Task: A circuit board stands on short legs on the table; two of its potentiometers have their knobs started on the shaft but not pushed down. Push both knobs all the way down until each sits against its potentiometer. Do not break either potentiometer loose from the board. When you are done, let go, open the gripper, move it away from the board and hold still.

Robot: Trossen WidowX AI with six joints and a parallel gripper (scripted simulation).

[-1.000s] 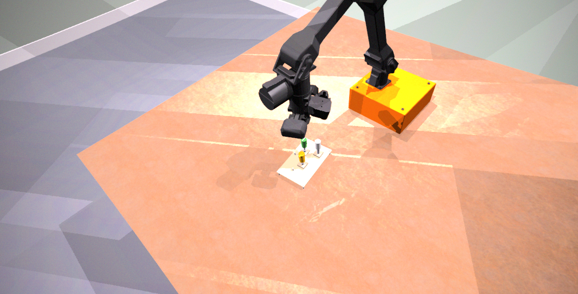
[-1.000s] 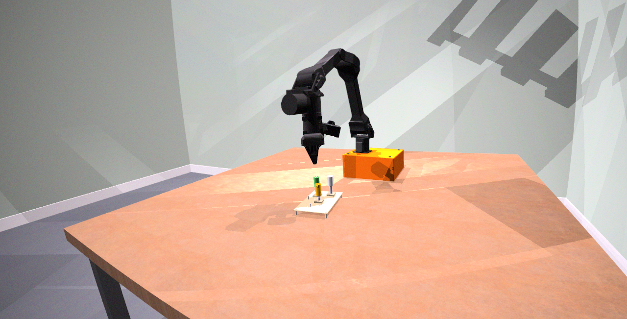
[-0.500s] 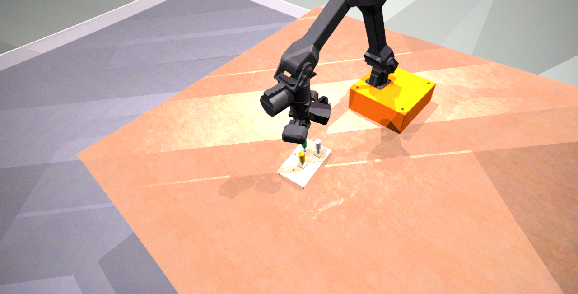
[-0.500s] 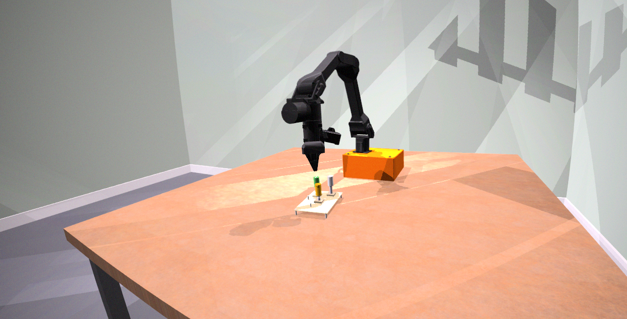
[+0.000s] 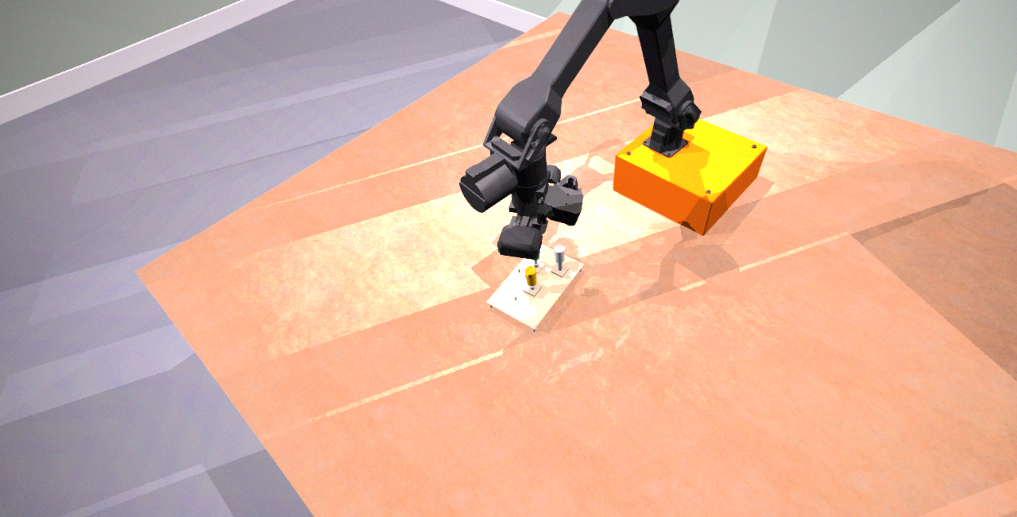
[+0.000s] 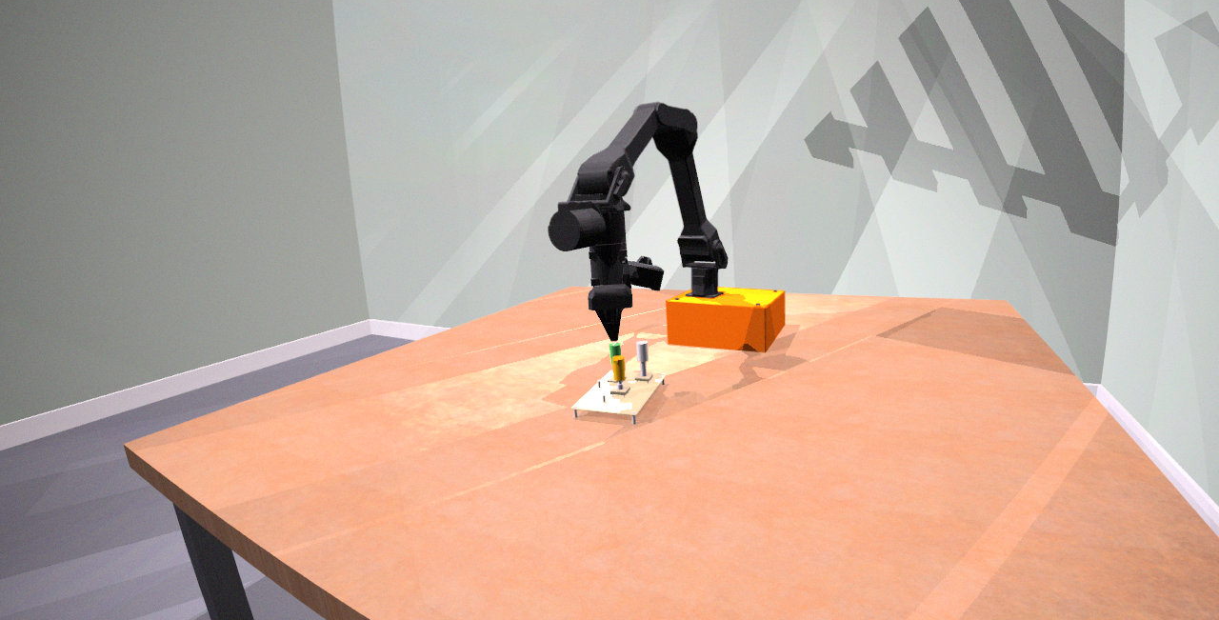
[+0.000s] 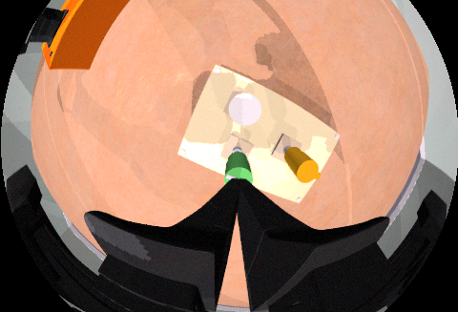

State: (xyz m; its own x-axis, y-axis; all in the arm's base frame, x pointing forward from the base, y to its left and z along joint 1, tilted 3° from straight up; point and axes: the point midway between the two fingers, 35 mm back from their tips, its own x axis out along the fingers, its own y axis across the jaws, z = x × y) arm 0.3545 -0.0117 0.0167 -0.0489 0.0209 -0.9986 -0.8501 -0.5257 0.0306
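The green knob lies 20 mm below my gripper tip. Round my gripper tip: yellow knob (40 mm ahead, 30 mm to the left, 30 mm below).
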